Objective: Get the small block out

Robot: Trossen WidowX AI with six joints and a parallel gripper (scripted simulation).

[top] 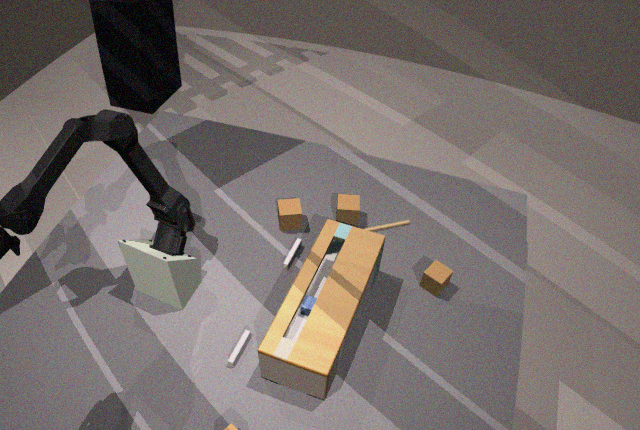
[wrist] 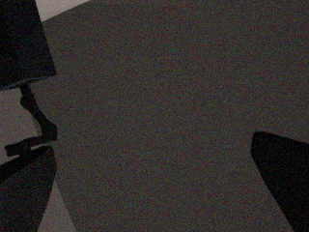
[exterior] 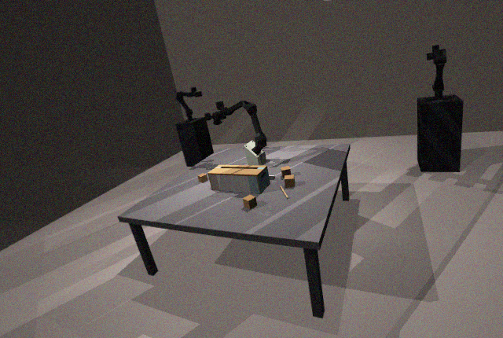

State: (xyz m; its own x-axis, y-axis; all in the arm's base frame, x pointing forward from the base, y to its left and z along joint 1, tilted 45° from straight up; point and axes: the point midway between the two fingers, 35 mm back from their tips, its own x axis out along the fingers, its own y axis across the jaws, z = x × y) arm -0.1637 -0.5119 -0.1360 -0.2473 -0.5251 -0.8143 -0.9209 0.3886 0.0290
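My gripper tip is now 51 cm short of the blue block, 49 cm to the right of it and 30 cm above it. The rest, counted from my gripper tip: thin wooden stick 85 cm to the left, 59 cm ahead, 38 cm below; long tan box 52 cm to the left, 50 cm ahead, 32 cm below.
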